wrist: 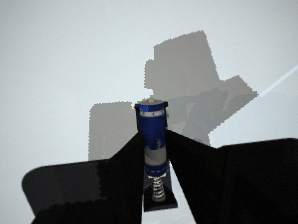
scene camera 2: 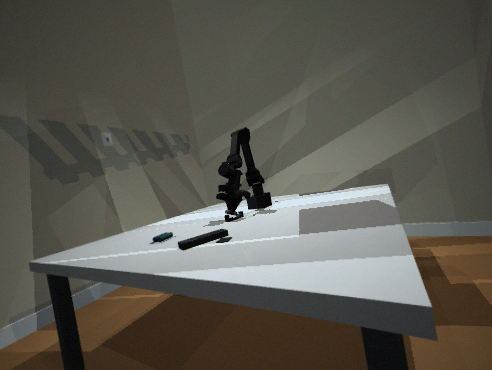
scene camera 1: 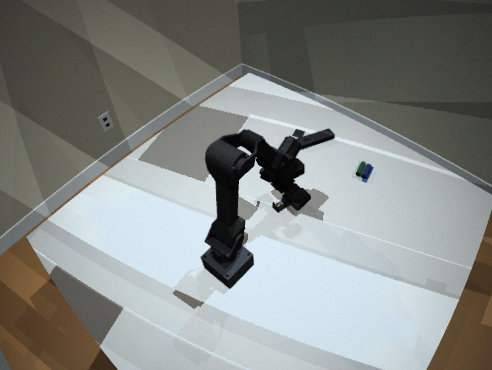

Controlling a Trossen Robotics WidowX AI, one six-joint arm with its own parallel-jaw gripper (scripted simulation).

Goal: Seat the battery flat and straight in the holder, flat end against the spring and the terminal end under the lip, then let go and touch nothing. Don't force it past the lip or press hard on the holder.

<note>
My gripper carries a battery.
My gripper shows as well in the wrist view.
</note>
